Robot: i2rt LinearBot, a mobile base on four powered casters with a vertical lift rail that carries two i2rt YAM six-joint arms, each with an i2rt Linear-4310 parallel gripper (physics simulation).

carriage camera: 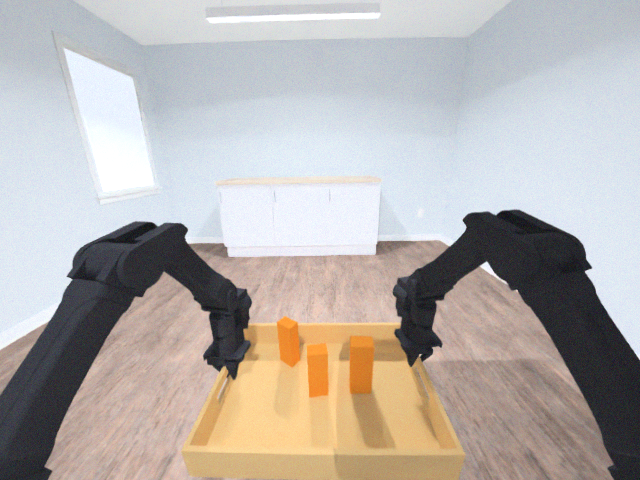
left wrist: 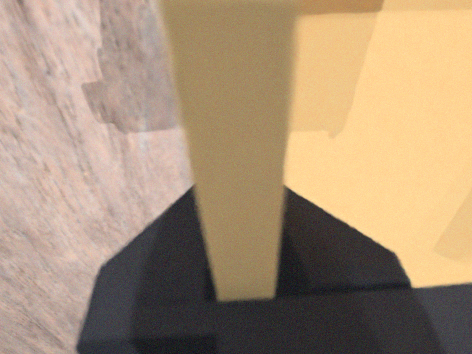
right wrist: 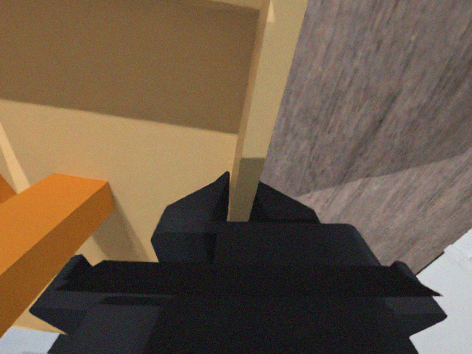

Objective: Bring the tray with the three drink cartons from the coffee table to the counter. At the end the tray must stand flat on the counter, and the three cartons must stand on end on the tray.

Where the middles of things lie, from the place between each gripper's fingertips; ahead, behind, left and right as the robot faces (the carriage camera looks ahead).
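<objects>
Tan wooden tray (carriage camera: 265,416): from my left hand, 3 cm above, 4 cm behind, 24 cm to the right.
My right hand: 1 cm below the tray, 6 cm past it, 25 cm to the right of it.
</objects>
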